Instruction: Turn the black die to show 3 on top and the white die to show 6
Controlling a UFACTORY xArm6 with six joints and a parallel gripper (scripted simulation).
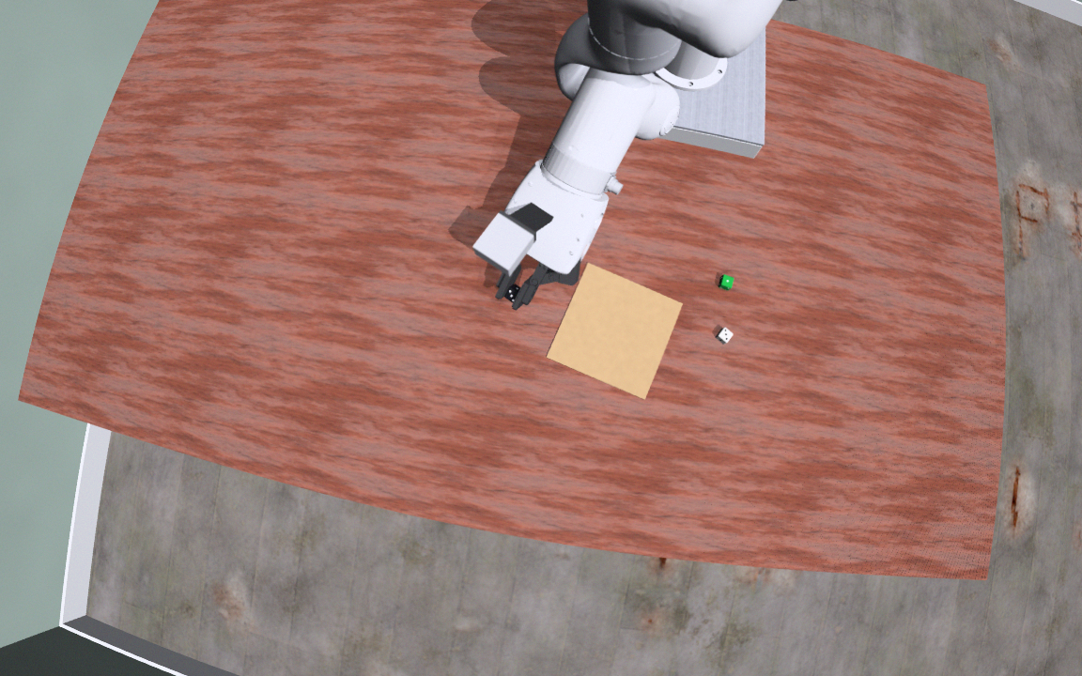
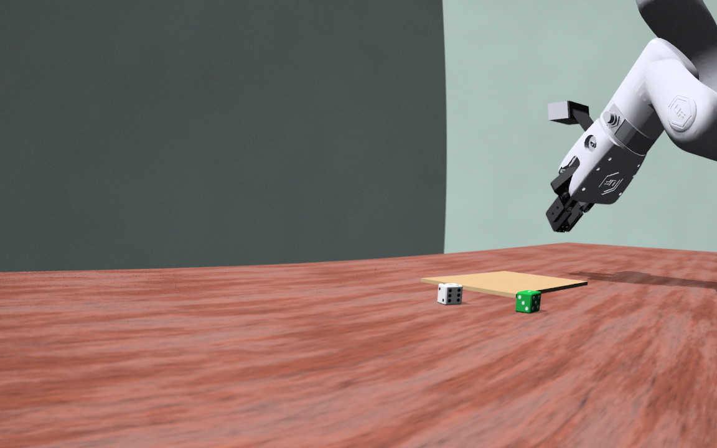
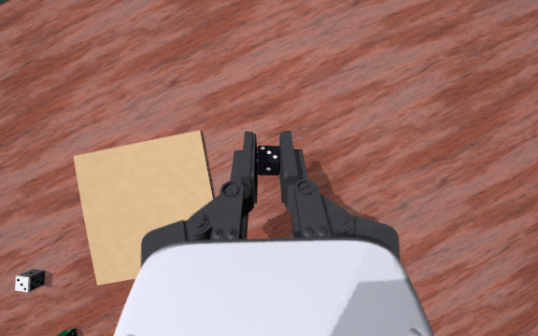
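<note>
Right now the tan mat is 13 cm to the left of my hand, 8 cm below it and 4 cm ahead of it. From my hand the other things lie so: green die 28 cm to the left, 7 cm below, 3 cm behind; then white die 28 cm to the left, 7 cm below, 4 cm ahead; then black die 1 cm below, 1 cm ahead.
</note>
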